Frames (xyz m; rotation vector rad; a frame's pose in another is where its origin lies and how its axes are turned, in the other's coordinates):
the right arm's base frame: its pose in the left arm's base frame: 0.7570 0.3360 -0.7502 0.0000 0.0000 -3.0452
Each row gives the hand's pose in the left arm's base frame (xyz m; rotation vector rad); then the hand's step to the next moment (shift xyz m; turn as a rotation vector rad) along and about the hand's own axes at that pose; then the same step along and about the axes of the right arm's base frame.
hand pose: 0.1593 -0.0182 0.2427 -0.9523 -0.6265 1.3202
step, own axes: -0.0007 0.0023 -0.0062 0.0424 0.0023 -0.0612
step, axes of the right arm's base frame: -0.0037 0.0025 -0.0050 -0.0600 -0.0222 -0.0381
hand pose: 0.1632 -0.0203 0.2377 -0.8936 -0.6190 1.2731
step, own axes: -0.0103 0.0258 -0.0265 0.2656 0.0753 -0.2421
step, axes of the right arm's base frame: -0.0041 0.0151 -0.0351 -0.2321 -0.1874 -0.2141
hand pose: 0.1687 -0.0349 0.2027 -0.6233 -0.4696 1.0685
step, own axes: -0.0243 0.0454 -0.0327 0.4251 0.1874 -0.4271
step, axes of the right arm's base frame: 0.0205 0.0126 -0.0561 -0.3539 -0.3150 -0.4169
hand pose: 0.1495 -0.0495 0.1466 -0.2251 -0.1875 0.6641
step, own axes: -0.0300 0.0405 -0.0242 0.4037 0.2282 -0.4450
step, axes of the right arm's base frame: 0.0400 -0.0125 -0.0370 -0.3195 -0.3335 -0.4469
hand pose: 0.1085 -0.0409 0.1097 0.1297 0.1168 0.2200
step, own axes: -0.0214 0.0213 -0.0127 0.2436 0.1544 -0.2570
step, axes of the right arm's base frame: 0.0251 -0.0198 -0.0073 -0.1922 -0.2162 -0.2560
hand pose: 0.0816 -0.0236 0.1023 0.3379 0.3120 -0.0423
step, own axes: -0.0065 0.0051 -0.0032 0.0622 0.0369 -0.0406
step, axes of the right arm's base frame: 0.0061 -0.0064 0.0008 -0.0551 -0.0439 -0.0438
